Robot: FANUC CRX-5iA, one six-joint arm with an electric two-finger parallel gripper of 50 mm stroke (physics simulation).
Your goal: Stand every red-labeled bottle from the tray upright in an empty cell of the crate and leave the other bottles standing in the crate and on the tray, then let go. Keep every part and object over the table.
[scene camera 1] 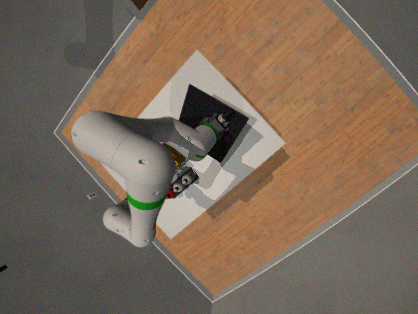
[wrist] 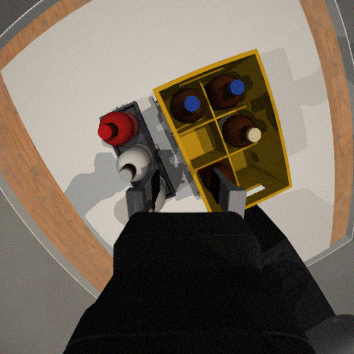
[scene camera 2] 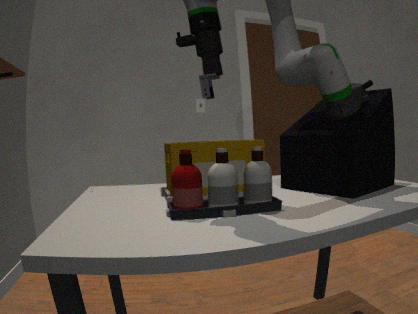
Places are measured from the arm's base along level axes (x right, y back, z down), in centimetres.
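Pixels of known places: gripper, fingertip midpoint: [wrist: 184, 179] [scene camera 2: 208, 98]; arm's base at its link origin: [scene camera 1: 211, 129] [scene camera 2: 344, 109].
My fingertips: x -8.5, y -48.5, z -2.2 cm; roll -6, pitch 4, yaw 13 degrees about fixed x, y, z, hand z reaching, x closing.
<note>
Ahead of a thing's pixels: the offset from my fingertips to its top centre. "spot": to the spot under its first point. Level surfaces: height alone.
A red-labeled bottle @(dx -11.6, dy -6.8, dz +13.8 cm) [scene camera 1: 170, 194] [scene camera 2: 187, 185] [wrist: 122, 126] stands on the dark tray [scene camera 2: 175, 214] [wrist: 142, 122], at one end of a row with two white-labeled bottles, one @(spot: dx -14.4, dy +1.5, dz +21.7 cm) [scene camera 2: 222, 182] [wrist: 135, 162] in the middle and one @(dx -9.5, dy +11.1, dz +13.8 cm) [scene camera 2: 258, 182] at the far end. The yellow crate @(dx +10.1, dy +0.9, dz +12.2 cm) [scene camera 1: 176, 156] [scene camera 2: 215, 148] [wrist: 267, 90] stands beside the tray. It holds two blue-capped bottles @(dx +4.3, dy -7.3, dz +13.5 cm) [wrist: 192, 103] @(dx +12.5, dy -8.5, dz +13.5 cm) [wrist: 237, 87], a cream-capped bottle @(dx +14.4, dy +0.4, dz +13.5 cm) [wrist: 254, 134] and a dark bottle @(dx +7.6, dy +10.5, dz +13.5 cm) [wrist: 223, 172] partly hidden by a finger. Two cells look empty. My gripper [scene camera 2: 207, 90] [wrist: 184, 179] is open and empty, high above; the arm hides it in scene camera 1.
A large black block [scene camera 1: 195, 102] [scene camera 2: 320, 162] stands on the white table @(dz +29.8 cm) [scene camera 1: 195, 65] [scene camera 2: 125, 220] [wrist: 150, 40], past the white-bottle end of the tray. The arm's base [scene camera 1: 205, 137] [scene camera 2: 337, 87] is at that block, and the upper arm passes over the table's edge.
</note>
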